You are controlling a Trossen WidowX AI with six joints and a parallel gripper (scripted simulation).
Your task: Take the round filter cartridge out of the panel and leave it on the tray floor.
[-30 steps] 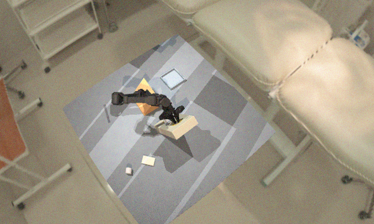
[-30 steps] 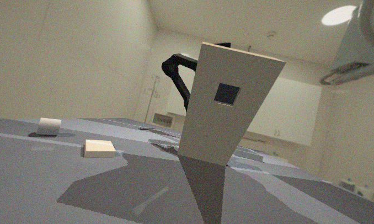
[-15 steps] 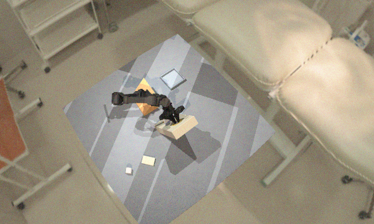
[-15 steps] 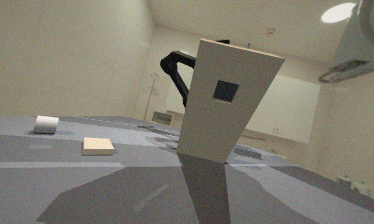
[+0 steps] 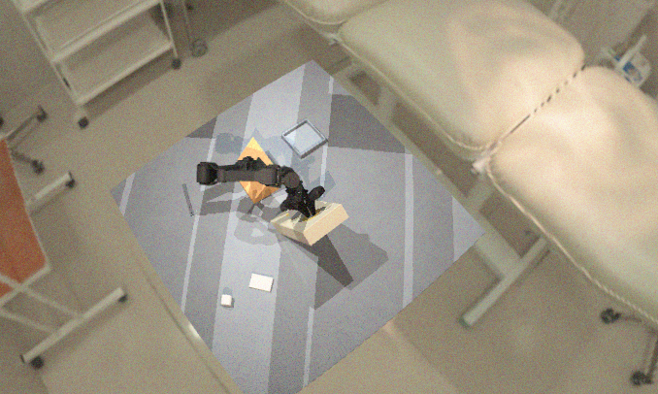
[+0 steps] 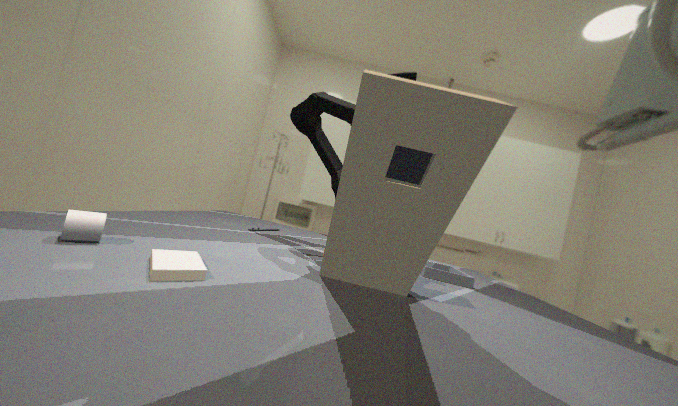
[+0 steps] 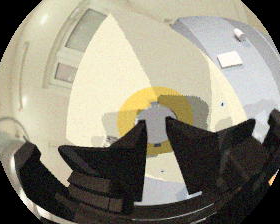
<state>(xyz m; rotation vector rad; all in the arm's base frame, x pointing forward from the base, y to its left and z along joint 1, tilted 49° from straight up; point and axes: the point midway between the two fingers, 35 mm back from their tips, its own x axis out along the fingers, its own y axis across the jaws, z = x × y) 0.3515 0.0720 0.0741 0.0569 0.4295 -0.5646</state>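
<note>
Now: gripper tip 1 cm short of the round filter cartridge and 1 cm above it. The rest, counted from my gripper tip: small white cylinder: 1 cm behind, 46 cm to the right, 22 cm below; then service panel: 4 cm behind, 8 cm below; then flat block: 1 cm ahead, 29 cm to the right, 24 cm below.
</note>
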